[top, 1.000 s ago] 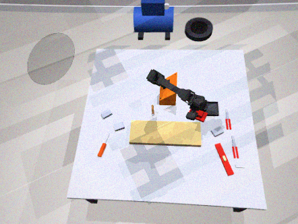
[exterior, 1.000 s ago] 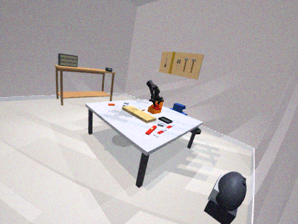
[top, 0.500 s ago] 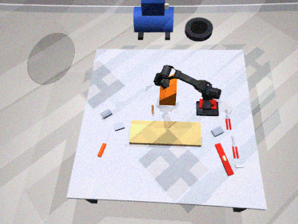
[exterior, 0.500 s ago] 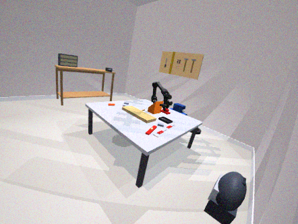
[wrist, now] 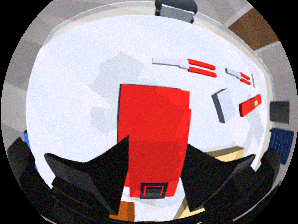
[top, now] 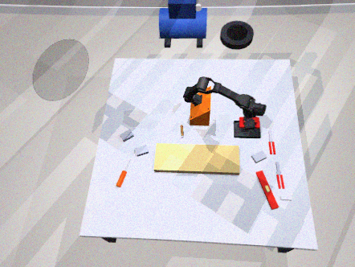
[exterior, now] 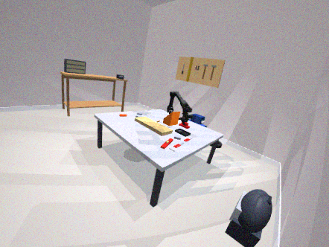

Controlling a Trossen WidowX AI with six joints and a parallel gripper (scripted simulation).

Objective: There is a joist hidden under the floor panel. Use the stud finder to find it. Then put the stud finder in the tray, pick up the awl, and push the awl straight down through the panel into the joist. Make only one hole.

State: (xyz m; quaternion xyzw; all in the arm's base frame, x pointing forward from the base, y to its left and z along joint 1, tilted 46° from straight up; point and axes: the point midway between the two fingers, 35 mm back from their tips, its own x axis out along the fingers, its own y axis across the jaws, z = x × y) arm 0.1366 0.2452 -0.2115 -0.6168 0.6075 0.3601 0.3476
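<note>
Right now the black tray is 100 mm below my gripper tip and 10 mm to the right of it. Also, from my gripper tip: red stud finder 20 mm to the right, 20 mm above; red level 390 mm ahead, 100 mm to the left, 100 mm below; awl 430 mm to the right, 100 mm below, 70 mm ahead.
</note>
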